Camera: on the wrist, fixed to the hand. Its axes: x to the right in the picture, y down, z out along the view.
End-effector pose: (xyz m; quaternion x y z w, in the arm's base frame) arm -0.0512 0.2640 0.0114 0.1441 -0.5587 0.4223 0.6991
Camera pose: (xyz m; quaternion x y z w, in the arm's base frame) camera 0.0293 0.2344 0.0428 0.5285 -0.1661 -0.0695 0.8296
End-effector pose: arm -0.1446 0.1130 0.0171 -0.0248 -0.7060 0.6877 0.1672
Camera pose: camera -0.1378 0.1348 0.1055 0.4004 -0.4086 0.4795 0.6654
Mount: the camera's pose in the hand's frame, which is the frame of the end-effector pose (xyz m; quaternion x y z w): 0.0172 -0.0868 -0.0227 0.1410 0.1142 -0.6703 0.7196
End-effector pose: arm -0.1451 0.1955 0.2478 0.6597 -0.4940 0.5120 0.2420
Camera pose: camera -0.0771 0.2415 0.2879 0.7815 0.1865 0.3512 0.4807
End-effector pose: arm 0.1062 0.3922 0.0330 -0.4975 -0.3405 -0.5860 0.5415
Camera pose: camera 0.0182 0.3816 0.0553 0.0135 -0.5993 -0.7934 0.1059
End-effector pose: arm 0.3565 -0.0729 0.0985 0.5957 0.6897 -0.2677 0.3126
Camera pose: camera 0.2665 -0.0576 0.1003 -0.0410 -0.8936 0.4314 0.1173
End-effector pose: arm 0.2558 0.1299 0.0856 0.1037 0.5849 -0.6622 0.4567
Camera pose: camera 0.1741 0.1325 0.1264 0.1774 -0.4492 0.8533 0.1966
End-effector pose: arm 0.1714 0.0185 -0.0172 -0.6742 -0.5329 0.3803 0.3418
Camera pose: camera 0.1540 0.0513 0.0663 -0.1232 -0.7427 0.0427 0.6568
